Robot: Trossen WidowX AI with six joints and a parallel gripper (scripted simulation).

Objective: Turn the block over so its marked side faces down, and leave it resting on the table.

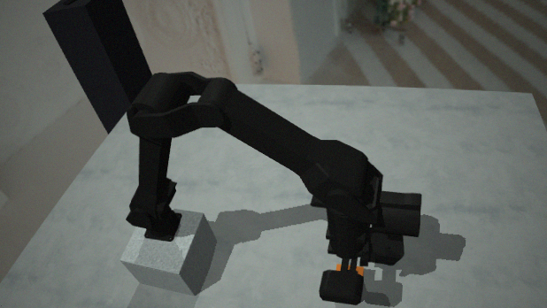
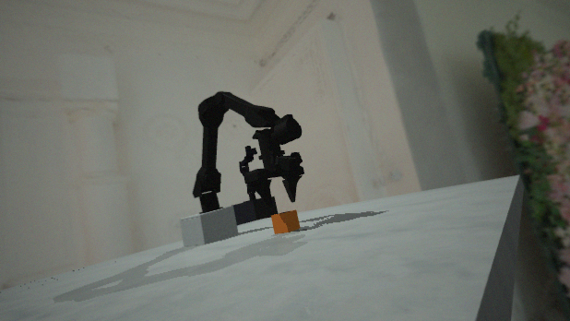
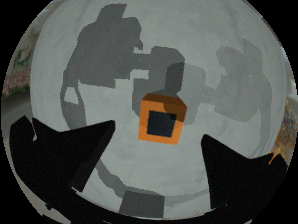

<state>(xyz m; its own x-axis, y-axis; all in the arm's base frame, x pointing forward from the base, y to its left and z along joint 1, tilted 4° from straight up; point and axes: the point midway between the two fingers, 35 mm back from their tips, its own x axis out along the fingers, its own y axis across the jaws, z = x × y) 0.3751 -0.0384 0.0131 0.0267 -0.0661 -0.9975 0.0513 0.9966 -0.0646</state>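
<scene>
The orange block is 3 cm below my gripper tip.
</scene>
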